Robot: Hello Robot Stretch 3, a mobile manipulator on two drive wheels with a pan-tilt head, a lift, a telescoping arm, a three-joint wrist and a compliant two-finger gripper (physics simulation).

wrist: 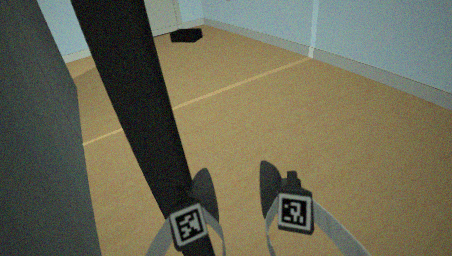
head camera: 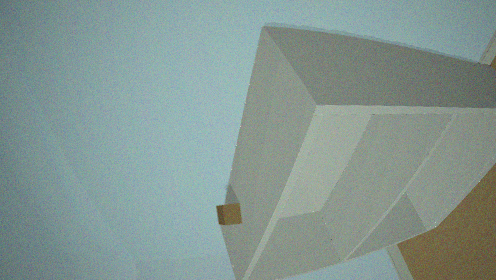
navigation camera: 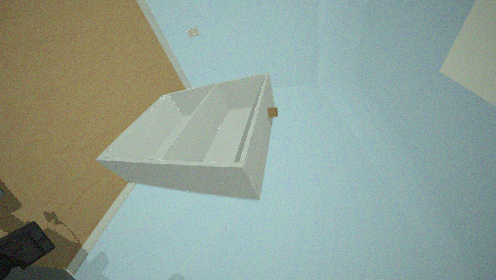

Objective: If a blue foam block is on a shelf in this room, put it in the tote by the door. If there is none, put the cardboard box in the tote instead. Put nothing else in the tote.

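Frame: origin at the robot's base, x back, y right, z up, level; metres.
Where they show: gripper, fingertip midpoint: (wrist: pixel 235 183).
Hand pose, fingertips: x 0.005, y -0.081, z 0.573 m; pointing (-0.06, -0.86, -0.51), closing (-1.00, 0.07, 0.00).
After its pixels a point has its place.
A small brown cardboard box (head camera: pixel 230 214) @(x -0.951, y 0.152, z 1.091 m) (navigation camera: pixel 272 112) @(x -0.951, y 0.151, z 1.090 m) sits on the outer top panel of a pale grey shelf unit (head camera: pixel 390 70) @(x -0.485, y 0.335, z 0.796 m) (navigation camera: pixel 190 180) @(x -0.488, y 0.343, z 0.742 m), which appears steeply tilted in the head and navigation views. Its visible compartments show bare surfaces; no blue foam block shows, though parts of the inside are hidden. In the wrist view, a low black object (wrist: pixel 186 35) @(x 0.112, y -2.607, z 0.078 m), which looks like the tote, stands on the floor by a pale door (wrist: pixel 165 17) @(x 0.354, y -3.190, z 0.205 m). My gripper (wrist: pixel 235 183) @(x 0.005, y -0.081, z 0.573 m) is open over the floor, with nothing between its fingers, far from the black object.
A black post (wrist: pixel 125 90) and a dark grey surface (wrist: pixel 40 125) @(x 0.552, y -0.605, z 0.374 m) fill the left of the wrist view. A wall with a baseboard (wrist: pixel 380 77) @(x -1.097, y -1.129, z 0.034 m) runs along the right. A wall outlet (navigation camera: pixel 193 32) @(x -1.338, y -0.578, z 0.407 m) is near the shelf unit. Dark robot parts (navigation camera: pixel 27 245) @(x -0.024, y 0.154, z 0.764 m) show at lower left of the navigation view.
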